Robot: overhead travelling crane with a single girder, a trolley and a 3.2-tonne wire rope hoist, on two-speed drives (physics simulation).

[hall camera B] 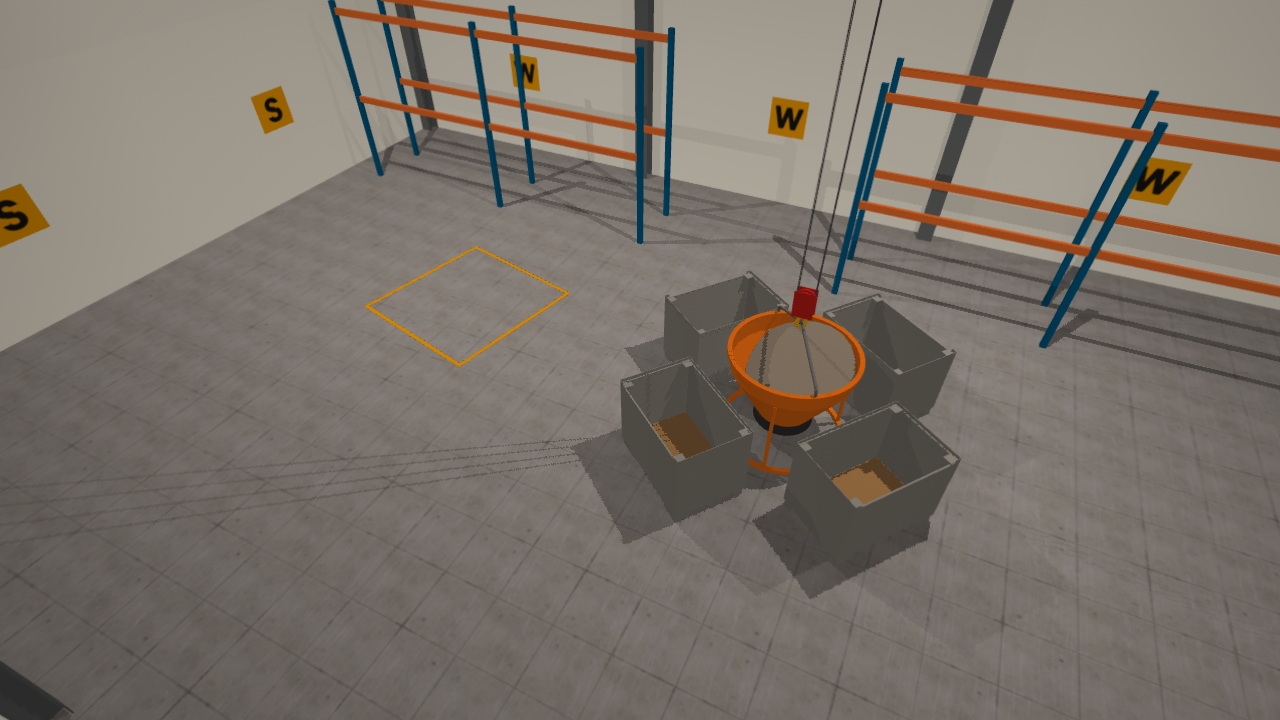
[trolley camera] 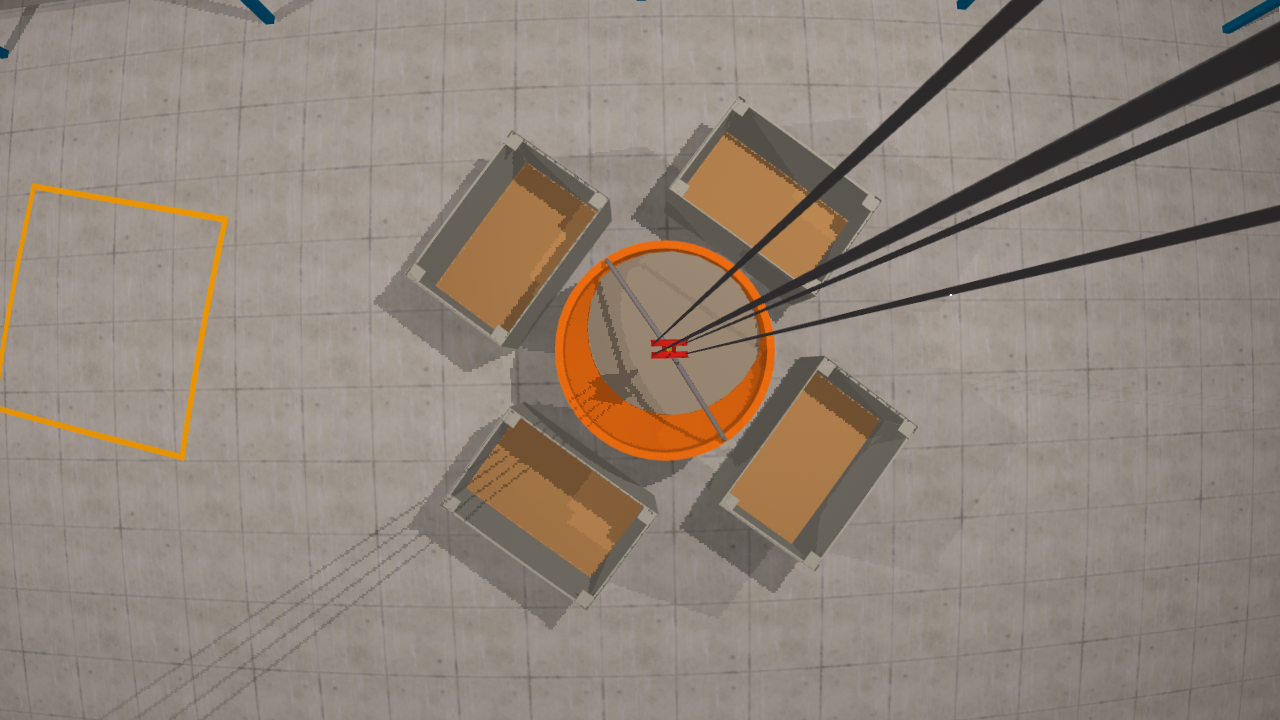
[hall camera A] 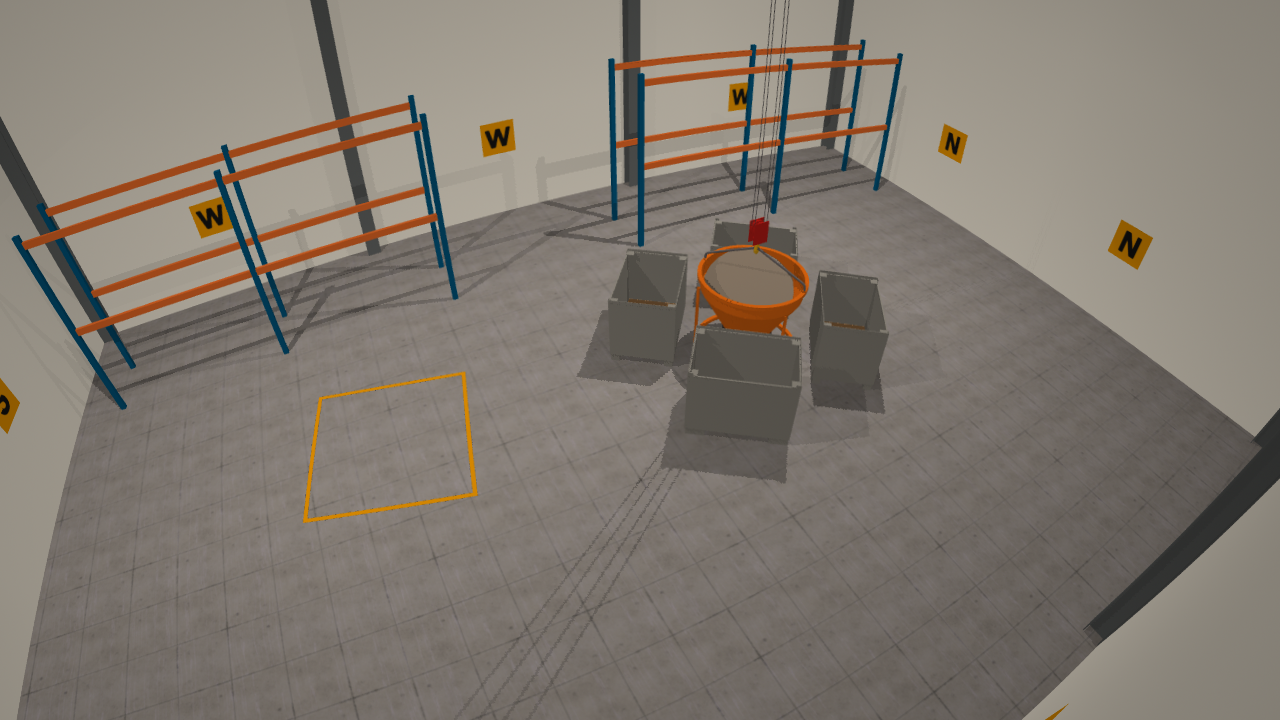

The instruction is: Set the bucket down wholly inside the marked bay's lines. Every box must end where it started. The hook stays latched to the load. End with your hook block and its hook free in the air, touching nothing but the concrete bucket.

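The orange concrete bucket [hall camera A: 750,315] [hall camera B: 787,407] [trolley camera: 665,438] stands upright between several grey open boxes; whether its feet touch the floor cannot be told. My hook [hall camera A: 756,249] [hall camera B: 801,322] [trolley camera: 669,349], under the red hook block [hall camera A: 759,231] [hall camera B: 804,302], is latched to the bucket's bail. Around the bucket are the south-east box [hall camera A: 742,407] [hall camera B: 707,488] [trolley camera: 547,492], north-east box [hall camera A: 848,358] [hall camera B: 859,532] [trolley camera: 801,456], south-west box [hall camera A: 642,331] [hall camera B: 684,335] [trolley camera: 514,246] and north-west box [hall camera A: 780,240] [hall camera B: 926,385] [trolley camera: 765,205]. The marked bay [hall camera A: 391,385] [hall camera B: 421,277] [trolley camera: 204,337] lies apart, to the south.
Two blue and orange racks stand along the west wall: the southern rack [hall camera A: 335,244] [hall camera B: 563,139] and the northern rack [hall camera A: 640,161] [hall camera B: 975,229]. The hoist ropes rise from the hook block. In the trolley view they run off to the upper right.
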